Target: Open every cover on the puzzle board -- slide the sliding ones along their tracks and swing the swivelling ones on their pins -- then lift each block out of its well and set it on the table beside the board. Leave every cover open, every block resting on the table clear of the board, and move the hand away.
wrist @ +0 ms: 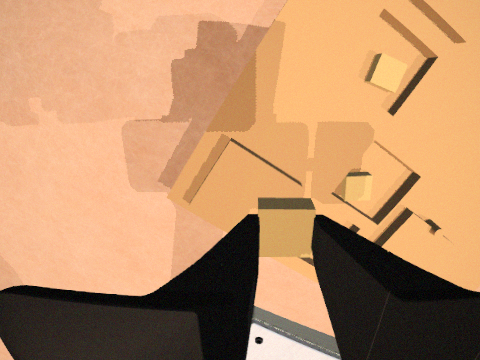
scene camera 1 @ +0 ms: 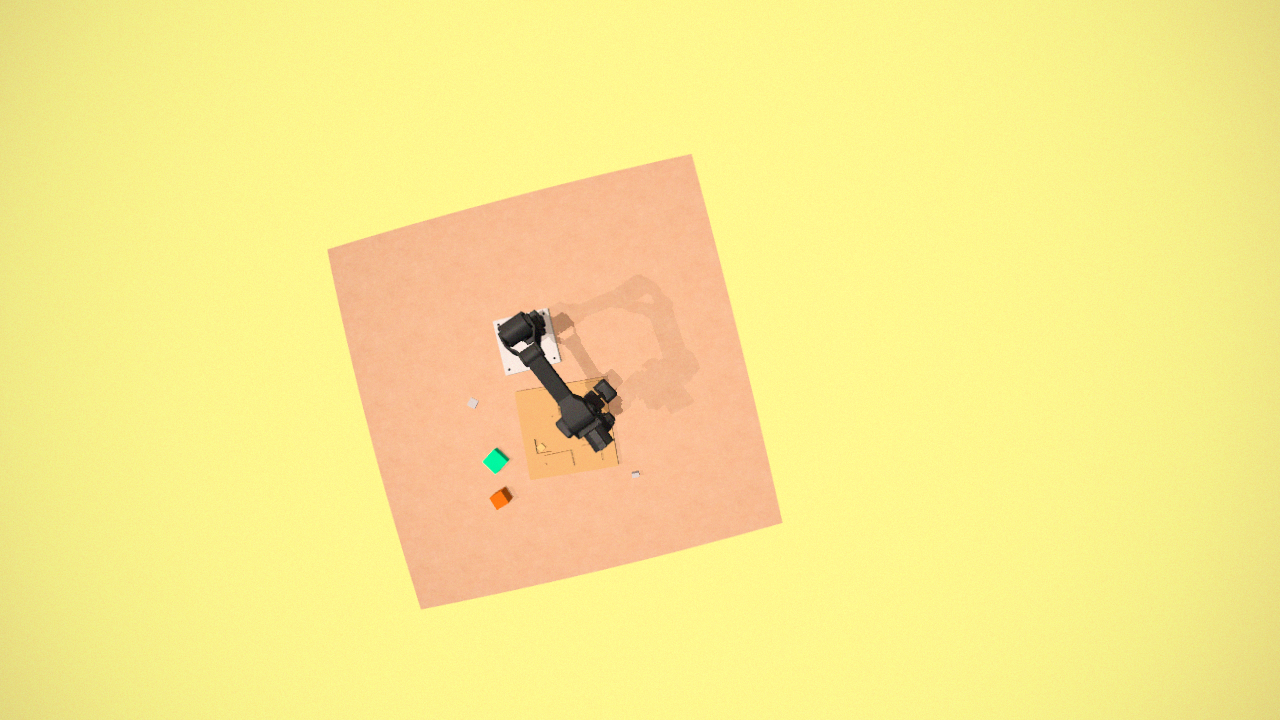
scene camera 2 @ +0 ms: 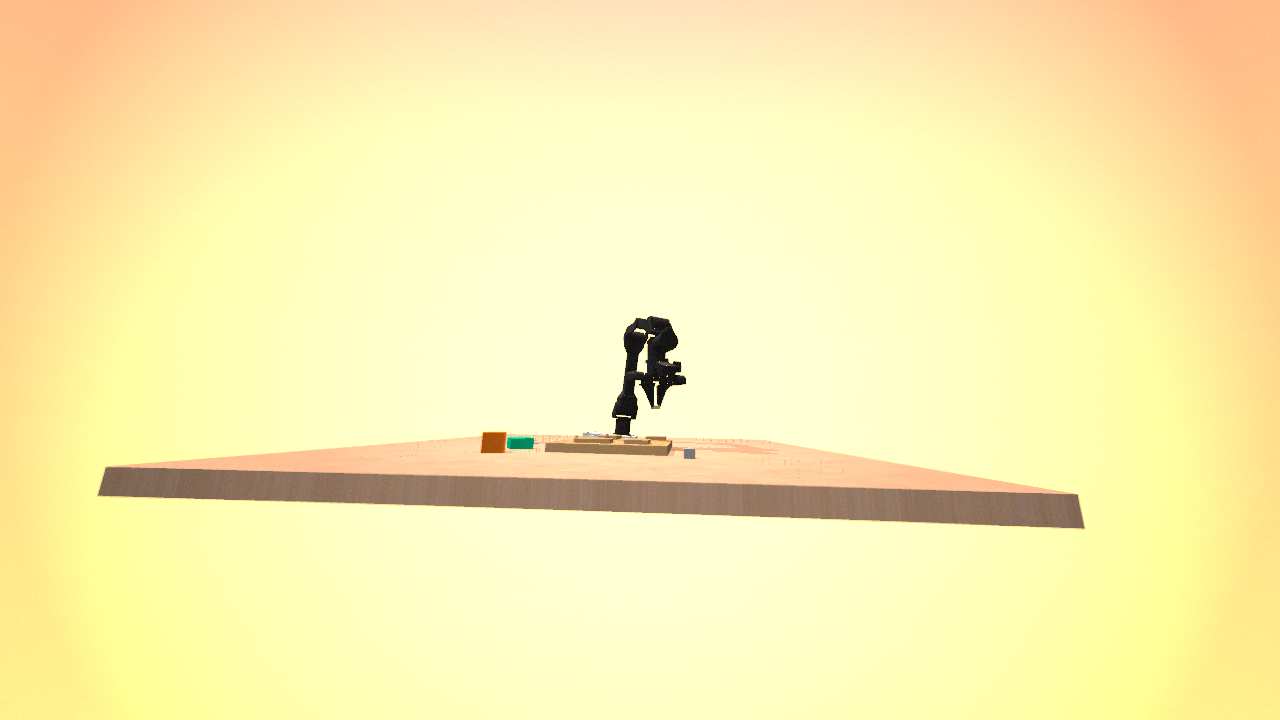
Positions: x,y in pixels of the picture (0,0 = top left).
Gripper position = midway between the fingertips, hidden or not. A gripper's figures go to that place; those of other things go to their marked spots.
The gripper (wrist: 284,225) is 0.10 m from the lens. A tan block (wrist: 285,225): 0.10 m from the lens. A tan block (wrist: 386,72): 0.21 m from the lens.
